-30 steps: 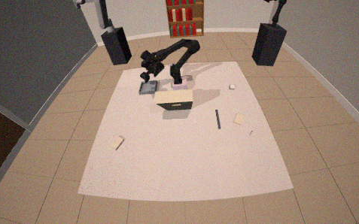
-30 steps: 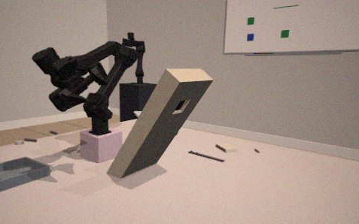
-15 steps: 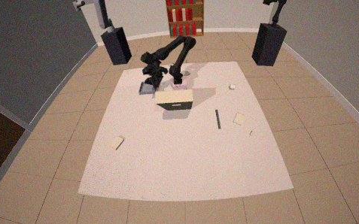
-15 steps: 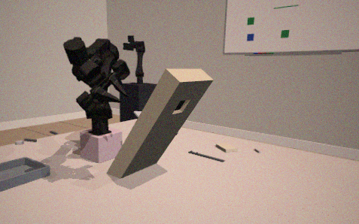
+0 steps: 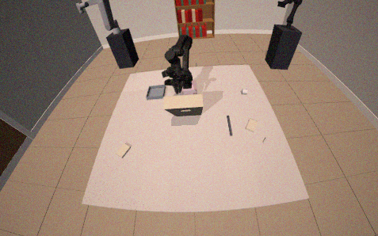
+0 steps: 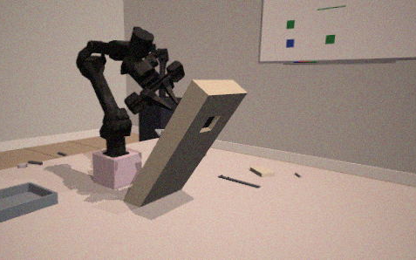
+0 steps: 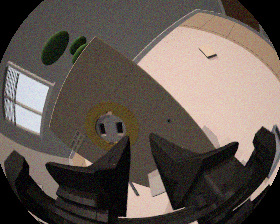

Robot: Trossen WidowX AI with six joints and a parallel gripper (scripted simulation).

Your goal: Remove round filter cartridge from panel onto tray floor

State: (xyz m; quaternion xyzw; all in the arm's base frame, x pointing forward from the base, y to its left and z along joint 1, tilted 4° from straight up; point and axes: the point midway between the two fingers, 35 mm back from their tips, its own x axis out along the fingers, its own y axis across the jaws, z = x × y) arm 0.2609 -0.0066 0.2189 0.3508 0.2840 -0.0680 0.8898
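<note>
The round filter cartridge is 6 cm ahead of my gripper tip, 4 cm to the left of it and 2 cm below it. The rest, counted from my gripper tip: grey tray 34 cm behind, 27 cm to the right, 28 cm below.
</note>
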